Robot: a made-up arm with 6 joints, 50 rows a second.
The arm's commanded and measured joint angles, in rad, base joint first. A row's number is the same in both.
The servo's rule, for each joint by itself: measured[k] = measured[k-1] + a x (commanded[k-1-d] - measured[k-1]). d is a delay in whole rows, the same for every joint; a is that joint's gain. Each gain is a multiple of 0.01, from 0.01 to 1. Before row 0 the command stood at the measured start. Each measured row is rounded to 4 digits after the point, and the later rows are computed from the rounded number. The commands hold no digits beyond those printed.
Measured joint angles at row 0:
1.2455, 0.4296, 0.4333, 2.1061, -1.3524, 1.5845
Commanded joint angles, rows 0 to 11:
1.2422, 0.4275, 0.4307, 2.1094, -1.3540, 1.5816
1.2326, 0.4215, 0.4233, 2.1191, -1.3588, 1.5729
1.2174, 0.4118, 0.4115, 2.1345, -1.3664, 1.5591
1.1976, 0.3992, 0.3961, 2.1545, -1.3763, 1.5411
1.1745, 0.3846, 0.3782, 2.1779, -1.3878, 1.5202
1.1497, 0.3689, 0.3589, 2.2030, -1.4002, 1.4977
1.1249, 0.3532, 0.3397, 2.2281, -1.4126, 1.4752
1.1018, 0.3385, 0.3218, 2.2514, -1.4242, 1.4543
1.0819, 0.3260, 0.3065, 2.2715, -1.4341, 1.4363
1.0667, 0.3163, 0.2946, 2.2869, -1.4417, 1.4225
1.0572, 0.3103, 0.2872, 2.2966, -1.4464, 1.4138
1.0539, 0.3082, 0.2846, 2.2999, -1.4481, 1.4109
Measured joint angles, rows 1 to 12:
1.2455, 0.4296, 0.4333, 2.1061, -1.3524, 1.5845
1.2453, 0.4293, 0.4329, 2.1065, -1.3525, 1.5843
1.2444, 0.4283, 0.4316, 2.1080, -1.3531, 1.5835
1.2425, 0.4262, 0.4288, 2.1112, -1.3543, 1.5818
1.2394, 0.4227, 0.4242, 2.1164, -1.3563, 1.5790
1.2349, 0.4177, 0.4178, 2.1238, -1.3591, 1.5749
1.2289, 0.4114, 0.4096, 2.1333, -1.3628, 1.5695
1.2216, 0.4038, 0.3998, 2.1447, -1.3673, 1.5629
1.2132, 0.3953, 0.3889, 2.1575, -1.3724, 1.5553
1.2040, 0.3863, 0.3774, 2.1712, -1.3780, 1.5470
1.1944, 0.3772, 0.3658, 2.1851, -1.3837, 1.5383
1.1848, 0.3685, 0.3548, 2.1985, -1.3893, 1.5296
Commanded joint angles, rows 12 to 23:
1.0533, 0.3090, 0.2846, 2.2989, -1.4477, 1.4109
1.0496, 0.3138, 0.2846, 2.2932, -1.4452, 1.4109
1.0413, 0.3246, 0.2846, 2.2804, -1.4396, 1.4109
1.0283, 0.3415, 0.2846, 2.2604, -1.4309, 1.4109
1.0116, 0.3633, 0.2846, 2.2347, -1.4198, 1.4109
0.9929, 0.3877, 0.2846, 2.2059, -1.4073, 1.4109
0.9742, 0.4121, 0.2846, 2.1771, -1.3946, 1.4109
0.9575, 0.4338, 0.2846, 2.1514, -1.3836, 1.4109
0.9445, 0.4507, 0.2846, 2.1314, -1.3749, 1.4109
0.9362, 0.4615, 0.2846, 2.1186, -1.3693, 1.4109
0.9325, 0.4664, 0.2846, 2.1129, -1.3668, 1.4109
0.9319, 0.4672, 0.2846, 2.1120, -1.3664, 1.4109
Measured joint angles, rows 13 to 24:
1.1756, 0.3607, 0.3450, 2.2107, -1.3946, 1.5213
1.1670, 0.3540, 0.3365, 2.2213, -1.3994, 1.5136
1.1588, 0.3488, 0.3292, 2.2299, -1.4035, 1.5064
1.1506, 0.3457, 0.3230, 2.2360, -1.4067, 1.4997
1.1420, 0.3452, 0.3176, 2.2389, -1.4089, 1.4935
1.1329, 0.3476, 0.3130, 2.2384, -1.4099, 1.4877
1.1231, 0.3528, 0.3090, 2.2345, -1.4097, 1.4823
1.1127, 0.3605, 0.3056, 2.2276, -1.4083, 1.4773
1.1018, 0.3700, 0.3027, 2.2185, -1.4061, 1.4727
1.0908, 0.3805, 0.3002, 2.2080, -1.4033, 1.4684
1.0800, 0.3910, 0.2980, 2.1973, -1.4002, 1.4644
1.0697, 0.4008, 0.2961, 2.1872, -1.3972, 1.4607

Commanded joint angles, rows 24 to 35:
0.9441, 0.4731, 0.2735, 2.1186, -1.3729, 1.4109
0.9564, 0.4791, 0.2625, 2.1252, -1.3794, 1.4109
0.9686, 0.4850, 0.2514, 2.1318, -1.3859, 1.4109
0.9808, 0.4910, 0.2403, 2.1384, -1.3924, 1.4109
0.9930, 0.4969, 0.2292, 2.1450, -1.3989, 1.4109
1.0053, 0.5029, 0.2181, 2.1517, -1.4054, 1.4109
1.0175, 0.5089, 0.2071, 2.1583, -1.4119, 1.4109
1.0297, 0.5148, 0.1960, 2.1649, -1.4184, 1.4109
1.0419, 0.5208, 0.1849, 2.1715, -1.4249, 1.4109
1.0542, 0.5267, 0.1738, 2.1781, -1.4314, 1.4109
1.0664, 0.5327, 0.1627, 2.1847, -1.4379, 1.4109
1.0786, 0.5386, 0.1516, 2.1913, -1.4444, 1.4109
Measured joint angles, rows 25 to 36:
1.0601, 0.4094, 0.2945, 2.1782, -1.3944, 1.4572
1.0520, 0.4177, 0.2916, 2.1710, -1.3925, 1.4540
1.0453, 0.4257, 0.2875, 2.1655, -1.3913, 1.4510
1.0399, 0.4334, 0.2824, 2.1615, -1.3908, 1.4482
1.0358, 0.4409, 0.2765, 2.1587, -1.3909, 1.4456
1.0328, 0.4482, 0.2699, 2.1571, -1.3916, 1.4432
1.0309, 0.4553, 0.2626, 2.1565, -1.3928, 1.4409
1.0300, 0.4623, 0.2548, 2.1567, -1.3945, 1.4388
1.0300, 0.4691, 0.2466, 2.1577, -1.3967, 1.4368
1.0308, 0.4758, 0.2380, 2.1594, -1.3992, 1.4350
1.0324, 0.4824, 0.2290, 2.1616, -1.4021, 1.4333
1.0348, 0.4889, 0.2197, 2.1644, -1.4053, 1.4317

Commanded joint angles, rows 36 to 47:
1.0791, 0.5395, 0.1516, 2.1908, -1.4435, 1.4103
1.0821, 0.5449, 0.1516, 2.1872, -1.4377, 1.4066
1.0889, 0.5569, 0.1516, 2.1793, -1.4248, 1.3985
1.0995, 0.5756, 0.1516, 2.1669, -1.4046, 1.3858
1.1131, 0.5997, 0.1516, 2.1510, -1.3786, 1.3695
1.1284, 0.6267, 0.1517, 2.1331, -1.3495, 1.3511
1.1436, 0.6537, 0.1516, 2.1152, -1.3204, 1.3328
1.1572, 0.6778, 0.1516, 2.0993, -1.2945, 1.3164
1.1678, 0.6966, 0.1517, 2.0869, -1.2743, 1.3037
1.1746, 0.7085, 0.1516, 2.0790, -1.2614, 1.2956
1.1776, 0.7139, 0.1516, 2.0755, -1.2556, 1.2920
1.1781, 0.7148, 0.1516, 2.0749, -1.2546, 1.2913
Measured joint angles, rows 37 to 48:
1.0379, 0.4954, 0.2102, 2.1676, -1.4088, 1.4302
1.0408, 0.5011, 0.2020, 2.1704, -1.4119, 1.4288
1.0437, 0.5068, 0.1949, 2.1724, -1.4142, 1.4272
1.0469, 0.5133, 0.1888, 2.1732, -1.4152, 1.4252
1.0506, 0.5214, 0.1836, 2.1724, -1.4142, 1.4224
1.0550, 0.5316, 0.1791, 2.1698, -1.4110, 1.4187
1.0601, 0.5440, 0.1753, 2.1654, -1.4055, 1.4140
1.0659, 0.5583, 0.1720, 2.1594, -1.3978, 1.4083
1.0723, 0.5738, 0.1691, 2.1522, -1.3885, 1.4019
1.0790, 0.5898, 0.1667, 2.1444, -1.3782, 1.3950
1.0857, 0.6052, 0.1646, 2.1366, -1.3677, 1.3880
1.0921, 0.6193, 0.1628, 2.1293, -1.3576, 1.3813

